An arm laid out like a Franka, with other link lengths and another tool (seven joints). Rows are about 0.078 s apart.
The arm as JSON. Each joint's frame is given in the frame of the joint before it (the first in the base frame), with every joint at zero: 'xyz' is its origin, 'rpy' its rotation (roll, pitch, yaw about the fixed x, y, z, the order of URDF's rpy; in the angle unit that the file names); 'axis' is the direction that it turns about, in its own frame. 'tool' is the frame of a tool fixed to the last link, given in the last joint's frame.
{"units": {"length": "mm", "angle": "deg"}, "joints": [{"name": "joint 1", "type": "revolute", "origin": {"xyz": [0.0, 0.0, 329.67], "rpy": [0.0, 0.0, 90.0]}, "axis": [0.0, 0.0, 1.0]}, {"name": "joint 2", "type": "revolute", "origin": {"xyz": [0.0, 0.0, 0.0], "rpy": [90.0, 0.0, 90.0]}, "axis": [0.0, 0.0, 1.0]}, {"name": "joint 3", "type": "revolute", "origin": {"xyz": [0.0, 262.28, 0.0], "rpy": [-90.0, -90.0, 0.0]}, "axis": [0.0, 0.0, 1.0]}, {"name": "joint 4", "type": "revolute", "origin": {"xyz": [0.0, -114.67, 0.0], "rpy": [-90.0, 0.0, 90.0]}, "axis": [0.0, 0.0, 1.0]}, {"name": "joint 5", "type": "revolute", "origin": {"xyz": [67.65, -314.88, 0.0], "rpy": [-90.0, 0.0, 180.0]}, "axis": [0.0, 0.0, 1.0]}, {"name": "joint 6", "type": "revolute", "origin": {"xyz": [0.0, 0.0, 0.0], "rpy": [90.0, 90.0, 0.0]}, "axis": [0.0, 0.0, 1.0]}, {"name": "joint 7", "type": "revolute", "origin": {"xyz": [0.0, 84.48, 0.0], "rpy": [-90.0, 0.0, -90.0]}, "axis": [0.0, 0.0, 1.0]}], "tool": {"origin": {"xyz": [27.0, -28.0, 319.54], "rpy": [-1.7, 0.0, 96.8]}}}
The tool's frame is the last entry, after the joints.
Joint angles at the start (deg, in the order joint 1, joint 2, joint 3, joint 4, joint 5, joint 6, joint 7):
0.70, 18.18, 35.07, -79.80, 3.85, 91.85, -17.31
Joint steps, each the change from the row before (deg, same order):
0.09, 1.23, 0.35, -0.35, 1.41, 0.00, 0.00
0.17, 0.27, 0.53, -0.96, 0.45, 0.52, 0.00
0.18, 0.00, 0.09, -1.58, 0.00, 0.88, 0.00
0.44, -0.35, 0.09, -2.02, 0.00, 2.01, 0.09
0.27, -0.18, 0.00, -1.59, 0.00, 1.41, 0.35
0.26, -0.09, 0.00, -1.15, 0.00, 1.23, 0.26
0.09, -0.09, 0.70, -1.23, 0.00, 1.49, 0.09
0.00, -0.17, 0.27, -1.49, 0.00, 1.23, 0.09
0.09, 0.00, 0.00, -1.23, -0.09, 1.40, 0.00
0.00, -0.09, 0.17, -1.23, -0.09, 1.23, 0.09
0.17, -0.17, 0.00, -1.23, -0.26, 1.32, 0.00
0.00, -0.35, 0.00, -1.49, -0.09, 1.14, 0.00
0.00, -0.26, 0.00, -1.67, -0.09, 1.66, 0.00
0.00, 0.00, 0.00, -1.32, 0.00, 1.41, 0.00
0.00, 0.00, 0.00, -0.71, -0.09, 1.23, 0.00
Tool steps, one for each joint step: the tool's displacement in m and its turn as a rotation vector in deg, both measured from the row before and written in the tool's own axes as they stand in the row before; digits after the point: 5 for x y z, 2 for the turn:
0.01046, -0.00081, 0.01310, 0.97, 2.39, -0.06
0.00823, -0.00053, 0.00904, 0.61, 0.83, -0.49
0.00183, -0.00260, 0.01003, 0.74, 0.13, -0.10
0.00355, 0.00191, 0.00988, -0.10, -0.25, -0.29
0.00164, -0.00019, 0.00840, 0.13, -0.13, 0.21
0.00152, 0.00091, 0.00635, -0.07, -0.11, 0.11
0.00635, 0.00268, 0.00685, -0.25, 0.03, -0.58
0.00183, -0.00103, 0.00754, 0.15, -0.05, -0.06
-0.00076, 0.00068, 0.00688, -0.13, -0.14, 0.01
0.00034, -0.00017, 0.00628, -0.04, -0.14, 0.00
-0.00067, 0.00018, 0.00576, -0.12, -0.41, -0.16
-0.00098, -0.00229, 0.00590, 0.12, -0.31, 0.03
-0.00145, -0.00086, 0.00723, -0.16, -0.31, 0.06
-0.00092, -0.00066, 0.00720, -0.09, -0.05, 0.11
-0.00136, 0.00212, 0.00333, -0.50, -0.19, 0.02

